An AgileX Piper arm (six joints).
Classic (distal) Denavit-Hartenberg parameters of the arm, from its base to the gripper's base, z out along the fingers. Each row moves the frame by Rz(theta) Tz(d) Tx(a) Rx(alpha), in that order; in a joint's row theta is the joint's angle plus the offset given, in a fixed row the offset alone. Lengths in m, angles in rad.
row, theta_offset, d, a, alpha
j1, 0, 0.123, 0, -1.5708
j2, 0.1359, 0, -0.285, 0
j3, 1.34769, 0, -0.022, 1.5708
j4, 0, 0.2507, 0, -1.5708
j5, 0, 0, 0, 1.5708
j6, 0, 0.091, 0, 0
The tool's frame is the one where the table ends.
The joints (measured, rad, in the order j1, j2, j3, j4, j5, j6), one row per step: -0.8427 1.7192 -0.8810 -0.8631 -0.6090 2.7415; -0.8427 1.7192 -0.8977 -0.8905 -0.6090 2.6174; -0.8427 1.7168 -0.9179 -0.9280 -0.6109 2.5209; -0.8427 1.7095 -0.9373 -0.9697 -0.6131 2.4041; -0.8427 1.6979 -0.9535 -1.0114 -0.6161 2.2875; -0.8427 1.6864 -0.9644 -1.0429 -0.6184 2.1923; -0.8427 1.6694 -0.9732 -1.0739 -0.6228 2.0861; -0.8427 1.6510 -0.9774 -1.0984 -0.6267 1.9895; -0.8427 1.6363 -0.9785 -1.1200 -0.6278 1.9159; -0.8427 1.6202 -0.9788 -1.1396 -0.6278 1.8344; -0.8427 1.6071 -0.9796 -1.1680 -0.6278 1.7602; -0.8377 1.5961 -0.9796 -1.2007 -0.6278 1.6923; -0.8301 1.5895 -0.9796 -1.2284 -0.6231 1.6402; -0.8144 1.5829 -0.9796 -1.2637 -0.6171 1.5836; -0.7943 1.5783 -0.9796 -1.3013 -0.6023 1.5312
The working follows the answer.
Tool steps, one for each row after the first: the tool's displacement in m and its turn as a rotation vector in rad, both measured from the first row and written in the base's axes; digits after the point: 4 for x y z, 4 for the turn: 0.0022 -0.0011 0.0038 -0.1370 0.0465 0.0539; 0.0047 -0.0019 0.0093 -0.2600 0.0827 0.1063; 0.0066 -0.0020 0.0162 -0.4078 0.1243 0.1653; 0.0077 -0.0011 0.0238 -0.5577 0.1639 0.2222; 0.0081 0.0000 0.0301 -0.6793 0.1950 0.2652; 0.0077 0.0020 0.0379 -0.8148 0.2257 0.3087; 0.0067 0.0045 0.0450 -0.9360 0.2525 0.3439; 0.0054 0.0068 0.0498 -1.0286 0.2768 0.3717; 0.0039 0.0091 0.0548 -1.1280 0.3036 0.3984; 0.0027 0.0115 0.0584 -1.2237 0.3327 0.4306; 0.0026 0.0151 0.0608 -1.3148 0.3590 0.4699; 0.0034 0.0184 0.0617 -1.3847 0.3826 0.5047; 0.0058 0.0241 0.0621 -1.4654 0.4049 0.5526; 0.0089 0.0300 0.0614 -1.5418 0.4321 0.6033
Tool pose at each row, in the base's axes (x y z in m, rotation vector in rad; rounded; the steps above come from the unrounded poses): 0.2663 -0.2393 0.2154 1.9407 0.6509 1.1689; 0.2685 -0.2404 0.2192 1.8495 0.7918 1.0854; 0.2710 -0.2412 0.2247 1.7582 0.9129 1.0154; 0.2729 -0.2413 0.2316 1.6425 1.0452 0.9280; 0.2741 -0.2405 0.2392 1.5186 1.1663 0.8377; 0.2744 -0.2394 0.2455 1.4146 1.2544 0.7620; 0.2741 -0.2373 0.2533 1.2948 1.3397 0.6781; 0.2730 -0.2348 0.2604 1.1859 1.4067 0.6009; 0.2718 -0.2326 0.2652 1.1028 1.4569 0.5386; 0.2702 -0.2302 0.2701 1.0137 1.5047 0.4694; 0.2690 -0.2278 0.2738 0.9259 1.5546 0.4022; 0.2690 -0.2242 0.2762 0.8373 1.6059 0.3420; 0.2697 -0.2209 0.2771 0.7681 1.6483 0.2942; 0.2721 -0.2153 0.2775 0.6822 1.6988 0.2449; 0.2753 -0.2093 0.2768 0.5996 1.7507 0.1941

